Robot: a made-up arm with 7 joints.
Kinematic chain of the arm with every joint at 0, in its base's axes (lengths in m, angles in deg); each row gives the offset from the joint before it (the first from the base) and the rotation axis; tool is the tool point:
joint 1: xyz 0 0 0 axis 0 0.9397 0.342
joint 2: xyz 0 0 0 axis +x
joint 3: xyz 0 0 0 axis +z
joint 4: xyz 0.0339 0 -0.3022 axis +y
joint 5: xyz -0.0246 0 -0.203 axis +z
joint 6: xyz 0 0 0 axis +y
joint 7: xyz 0 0 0 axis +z
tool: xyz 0 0 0
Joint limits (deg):
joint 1: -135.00..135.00
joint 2: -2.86..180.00
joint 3: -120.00..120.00
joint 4: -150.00..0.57
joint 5: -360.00..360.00
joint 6: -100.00..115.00
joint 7: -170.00..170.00
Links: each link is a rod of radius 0.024 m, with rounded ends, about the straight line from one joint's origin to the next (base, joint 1, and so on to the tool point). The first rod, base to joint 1, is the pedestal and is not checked.
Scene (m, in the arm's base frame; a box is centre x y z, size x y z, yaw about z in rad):
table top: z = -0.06
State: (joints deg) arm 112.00 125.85 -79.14 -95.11 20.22 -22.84 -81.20
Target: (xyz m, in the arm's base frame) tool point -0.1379 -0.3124 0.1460
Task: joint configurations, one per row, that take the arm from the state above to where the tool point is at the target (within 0.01 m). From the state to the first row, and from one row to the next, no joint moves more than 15 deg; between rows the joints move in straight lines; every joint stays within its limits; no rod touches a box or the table.
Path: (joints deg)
1: 114.88 112.15 -82.80 -95.93 20.22 -22.84 -81.20
2: 117.75 98.45 -86.46 -96.74 20.22 -22.84 -81.20
3: 120.62 84.76 -90.11 -97.56 20.22 -22.84 -81.20
4: 123.50 71.06 -93.77 -98.37 20.22 -22.84 -81.20
5: 126.38 57.36 -97.43 -99.19 20.22 -22.84 -81.20
6: 129.25 43.66 -101.09 -100.00 20.22 -22.84 -81.20
7: 132.12 29.96 -104.75 -100.82 20.22 -22.84 -81.20
8: 135.00 16.27 -108.41 -101.63 20.22 -22.84 -81.20

